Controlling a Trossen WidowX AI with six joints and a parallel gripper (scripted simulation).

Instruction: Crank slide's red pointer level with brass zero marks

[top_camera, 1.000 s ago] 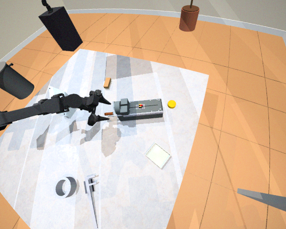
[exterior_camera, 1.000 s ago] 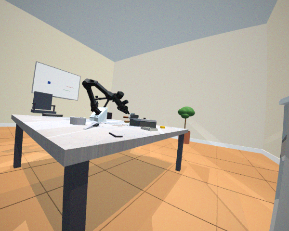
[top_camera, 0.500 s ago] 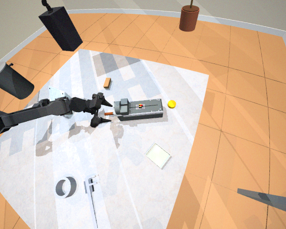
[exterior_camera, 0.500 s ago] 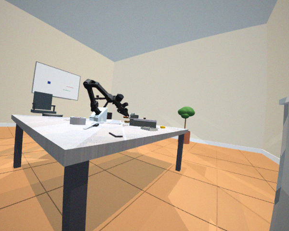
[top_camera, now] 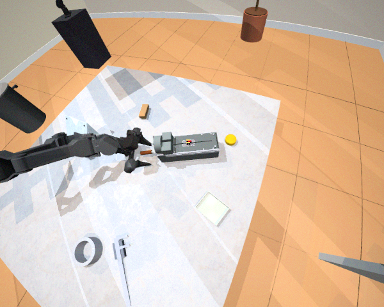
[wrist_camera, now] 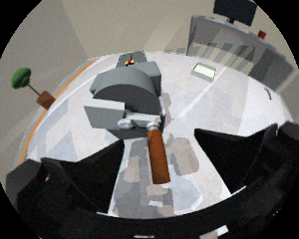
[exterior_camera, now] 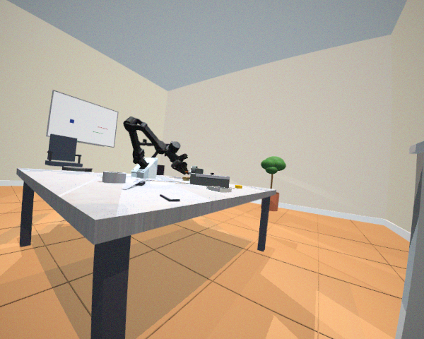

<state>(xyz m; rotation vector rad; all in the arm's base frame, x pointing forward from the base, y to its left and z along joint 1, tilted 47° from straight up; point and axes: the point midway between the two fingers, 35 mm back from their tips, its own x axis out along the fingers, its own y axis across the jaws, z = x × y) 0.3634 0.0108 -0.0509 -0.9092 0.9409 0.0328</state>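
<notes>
The orange-brown crank handle lies 20 mm behind my gripper tip and 10 mm above it. From my gripper tip the other things lie so: tan block: 240 mm to the left, 200 mm behind, 50 mm below; then pale square tile: 310 mm ahead, 110 mm to the right, 60 mm below; then red pointer: 140 mm ahead, 100 mm to the left, 20 mm above.
</notes>
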